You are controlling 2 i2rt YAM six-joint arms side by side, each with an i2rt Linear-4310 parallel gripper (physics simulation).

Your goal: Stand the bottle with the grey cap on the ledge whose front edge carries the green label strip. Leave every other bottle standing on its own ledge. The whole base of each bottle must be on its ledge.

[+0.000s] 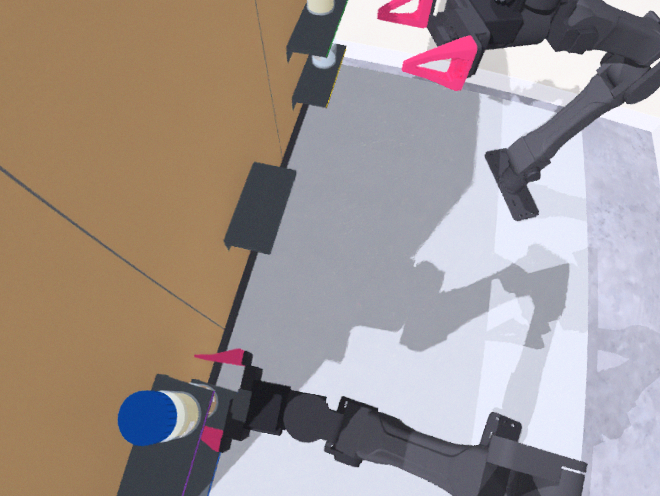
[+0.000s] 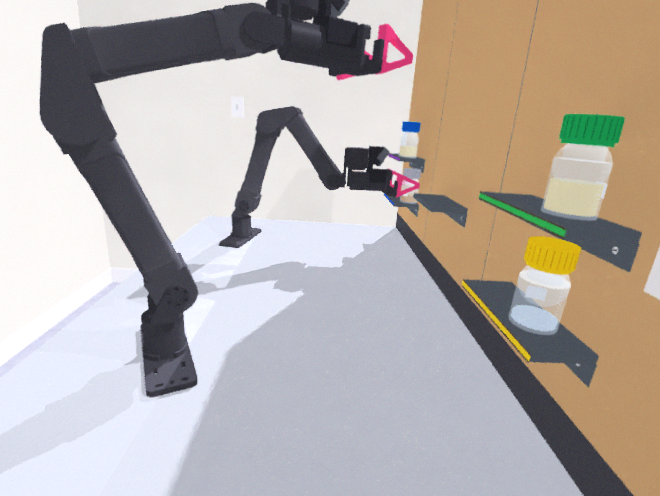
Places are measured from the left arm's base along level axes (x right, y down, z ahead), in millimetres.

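Pixels of known places: left gripper, fingertip midpoint: (image 2: 414, 183); right gripper, fingertip midpoint: (image 1: 389, 38) (image 2: 393, 62); left arm's base, link origin: (image 2: 241, 238); right arm's base, link origin: (image 1: 510, 184) (image 2: 166, 353).
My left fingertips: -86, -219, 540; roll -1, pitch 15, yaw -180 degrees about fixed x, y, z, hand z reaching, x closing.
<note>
Ahead of a thing's pixels: the offset from my left fingertips to its top centre, as dx, dy, dz. "spot": to the spot under its first point.
The grey-capped bottle {-16, -41, -11} (image 1: 212, 401) (image 2: 411, 173) stands on the blue-strip ledge {spot: -106, +64, -72} (image 1: 207, 472), partly hidden by the ledge above and my left gripper. My left gripper (image 1: 200, 396) (image 2: 408, 185) is open and empty, its fingers on both sides of this bottle. My right gripper (image 1: 391, 38) (image 2: 393, 57) is open and empty, high up and away from the ledges. The green-strip ledge {+703, -76, +119} (image 1: 311, 35) (image 2: 513, 202) bears a green-capped bottle {+735, -181, +132} (image 1: 320, 4) (image 2: 577, 184). A yellow-capped bottle {+735, -41, +125} (image 1: 323, 58) (image 2: 539, 298) stands on the yellow-strip ledge {+703, +64, +119} (image 1: 314, 89) (image 2: 488, 296) below. A blue-capped bottle {-21, -181, -32} (image 1: 146, 417) (image 2: 409, 139) stands on the purple-strip ledge {-82, -76, -36} (image 1: 160, 464).
A dark ledge {+310, -6, +41} (image 1: 261, 208) (image 2: 440, 205) without a bottle juts from the brown wall (image 1: 133, 186) (image 2: 474, 106) between the two ledge pairs. The purple-strip ledge lies directly above the grey-capped bottle.
</note>
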